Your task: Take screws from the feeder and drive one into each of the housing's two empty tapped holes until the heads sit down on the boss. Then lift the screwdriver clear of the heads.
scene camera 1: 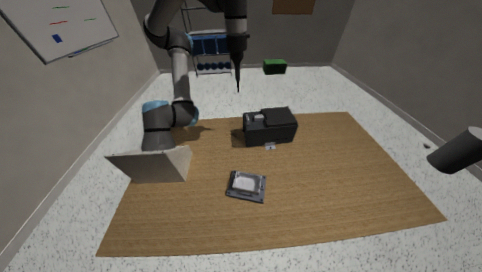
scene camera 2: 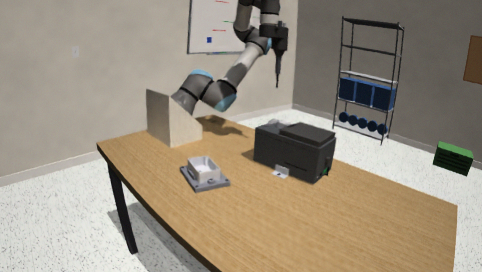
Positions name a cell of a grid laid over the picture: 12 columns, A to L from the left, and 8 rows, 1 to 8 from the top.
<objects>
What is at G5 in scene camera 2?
A black screw feeder.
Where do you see a black screw feeder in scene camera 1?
At G5
</objects>
